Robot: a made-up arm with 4 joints.
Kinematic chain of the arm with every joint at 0, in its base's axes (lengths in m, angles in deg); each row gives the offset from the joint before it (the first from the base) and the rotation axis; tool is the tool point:
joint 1: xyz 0 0 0.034 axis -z
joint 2: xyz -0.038 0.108 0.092 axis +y
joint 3: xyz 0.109 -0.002 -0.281 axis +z
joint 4: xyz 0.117 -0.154 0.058 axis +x
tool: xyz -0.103 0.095 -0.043
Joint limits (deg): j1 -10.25..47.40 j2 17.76..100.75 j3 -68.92..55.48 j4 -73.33..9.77
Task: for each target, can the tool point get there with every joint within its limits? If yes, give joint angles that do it. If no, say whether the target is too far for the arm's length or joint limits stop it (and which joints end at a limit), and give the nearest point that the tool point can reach.
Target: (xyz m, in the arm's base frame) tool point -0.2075 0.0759 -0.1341
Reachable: yes | joints 15.61 47.15 -33.67 -32.67
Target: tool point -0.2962 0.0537 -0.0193
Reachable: yes | joints -0.29 70.63 -59.07 -16.73
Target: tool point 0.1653 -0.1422 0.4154
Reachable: no: joint limits stop it (at a limit: joint 1, joint 2, joint 4) | nearest point -0.3495 -0.0484 0.2188 | short by 0.559 m
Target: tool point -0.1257 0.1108 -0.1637
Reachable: yes | joints 23.40 50.72 23.16 -7.08
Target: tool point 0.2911 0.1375 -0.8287
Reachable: no: too far | nearest point 0.0986 0.0406 -0.2632 | short by 0.605 m
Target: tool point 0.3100 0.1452 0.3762
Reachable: no: joint limits stop it (at a limit: joint 1, joint 2, joint 3, joint 4) | nearest point -0.1453 0.2671 0.1091 | short by 0.542 m
